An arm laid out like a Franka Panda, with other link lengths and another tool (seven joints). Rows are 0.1 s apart.
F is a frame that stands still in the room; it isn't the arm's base.
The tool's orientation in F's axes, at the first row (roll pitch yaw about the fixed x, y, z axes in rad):
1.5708 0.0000 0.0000
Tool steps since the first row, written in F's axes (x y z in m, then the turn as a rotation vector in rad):
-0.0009 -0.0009 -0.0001 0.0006 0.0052 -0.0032
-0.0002 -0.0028 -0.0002 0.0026 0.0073 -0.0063
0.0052 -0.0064 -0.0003 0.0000 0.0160 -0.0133
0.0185 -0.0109 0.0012 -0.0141 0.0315 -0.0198
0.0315 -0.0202 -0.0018 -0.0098 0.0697 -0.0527
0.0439 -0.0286 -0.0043 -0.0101 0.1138 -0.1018
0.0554 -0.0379 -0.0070 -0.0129 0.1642 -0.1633
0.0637 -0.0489 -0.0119 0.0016 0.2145 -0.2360
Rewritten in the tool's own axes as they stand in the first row. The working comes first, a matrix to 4 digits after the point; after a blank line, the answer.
The tool's axes in the first row as the columns of a matrix, in F's axes (used below as rounded here):
1.0000 0.0000 0.0000
0.0000 0.0000 -1.0000
0.0000 1.0000 0.0000

-0.0009 -0.0001 0.0009 0.0006 -0.0032 -0.0052
-0.0002 -0.0002 0.0028 0.0026 -0.0063 -0.0073
0.0052 -0.0003 0.0064 0.0000 -0.0133 -0.0160
0.0185 0.0012 0.0109 -0.0141 -0.0198 -0.0315
0.0315 -0.0018 0.0202 -0.0098 -0.0527 -0.0697
0.0439 -0.0043 0.0286 -0.0101 -0.1018 -0.1138
0.0554 -0.0070 0.0379 -0.0129 -0.1633 -0.1642
0.0637 -0.0119 0.0489 0.0016 -0.2360 -0.2145

